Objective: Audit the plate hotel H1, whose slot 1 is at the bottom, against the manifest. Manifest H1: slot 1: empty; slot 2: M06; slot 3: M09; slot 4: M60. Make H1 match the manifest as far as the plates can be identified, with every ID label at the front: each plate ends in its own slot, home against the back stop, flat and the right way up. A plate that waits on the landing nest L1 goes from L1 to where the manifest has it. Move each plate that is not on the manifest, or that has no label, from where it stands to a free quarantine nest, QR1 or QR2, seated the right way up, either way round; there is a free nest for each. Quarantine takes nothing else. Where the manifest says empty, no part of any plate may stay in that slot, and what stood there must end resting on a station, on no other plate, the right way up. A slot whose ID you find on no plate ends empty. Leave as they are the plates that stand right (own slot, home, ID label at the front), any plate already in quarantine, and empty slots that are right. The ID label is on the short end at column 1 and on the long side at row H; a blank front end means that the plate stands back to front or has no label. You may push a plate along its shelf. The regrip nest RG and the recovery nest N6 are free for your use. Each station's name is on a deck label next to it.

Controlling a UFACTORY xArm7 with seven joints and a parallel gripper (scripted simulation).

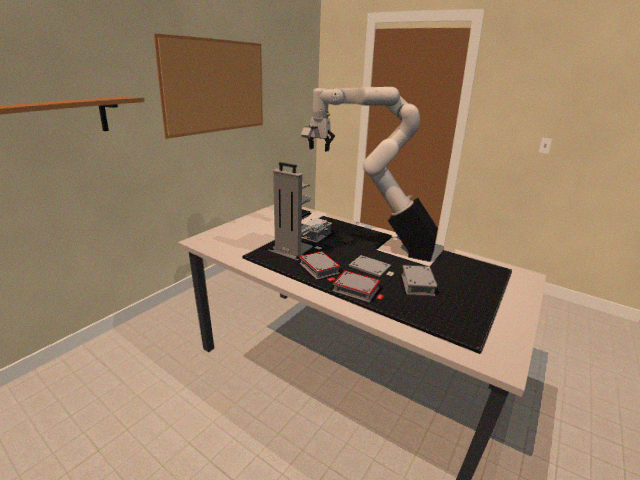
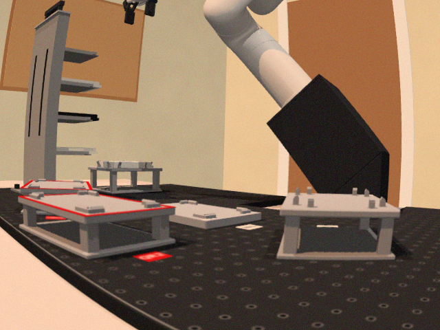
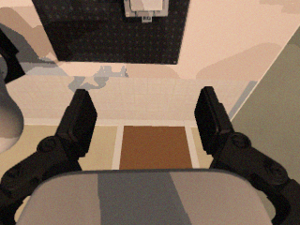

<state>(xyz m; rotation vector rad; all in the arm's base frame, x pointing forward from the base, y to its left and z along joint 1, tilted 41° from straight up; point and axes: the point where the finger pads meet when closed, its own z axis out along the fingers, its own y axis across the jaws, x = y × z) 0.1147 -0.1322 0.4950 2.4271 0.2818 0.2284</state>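
Right now the pale plate is 41 cm below my hand and 1 cm ahead of it. Also, from my hand: hotel tower 28 cm below, 27 cm ahead, 4 cm to the left; black plate 30 cm below, 19 cm ahead, 3 cm to the left; clear plate 38 cm below, 19 cm ahead, 3 cm to the left.
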